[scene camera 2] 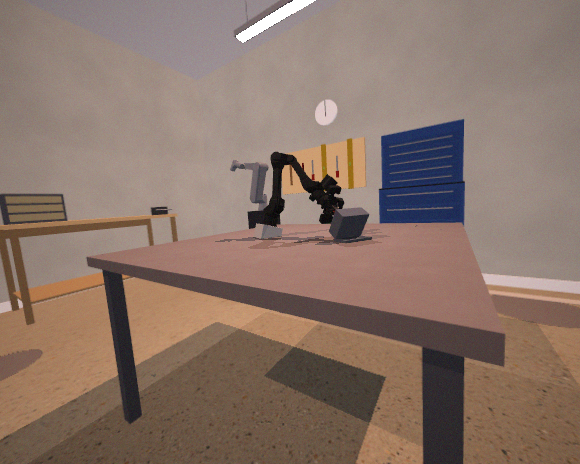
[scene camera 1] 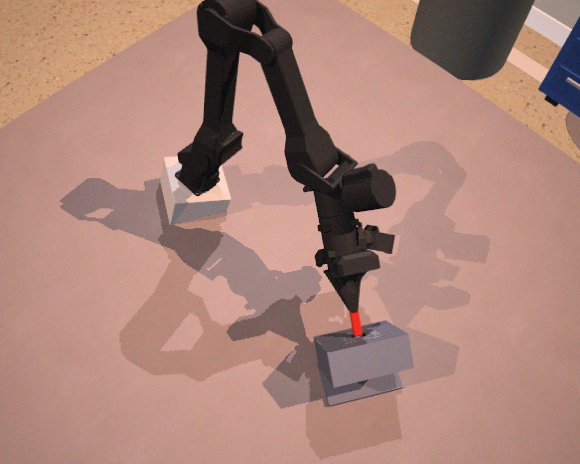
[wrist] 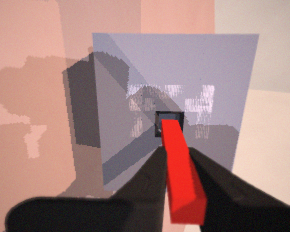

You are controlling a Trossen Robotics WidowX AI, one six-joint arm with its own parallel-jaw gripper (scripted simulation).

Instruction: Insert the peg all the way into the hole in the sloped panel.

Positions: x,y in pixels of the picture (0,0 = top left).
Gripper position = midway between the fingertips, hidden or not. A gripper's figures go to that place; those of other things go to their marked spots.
The gripper (wrist: pixel 174 154): 11 cm from the lens. A red peg (wrist: pixel 186 197) is 8 cm from the lens.
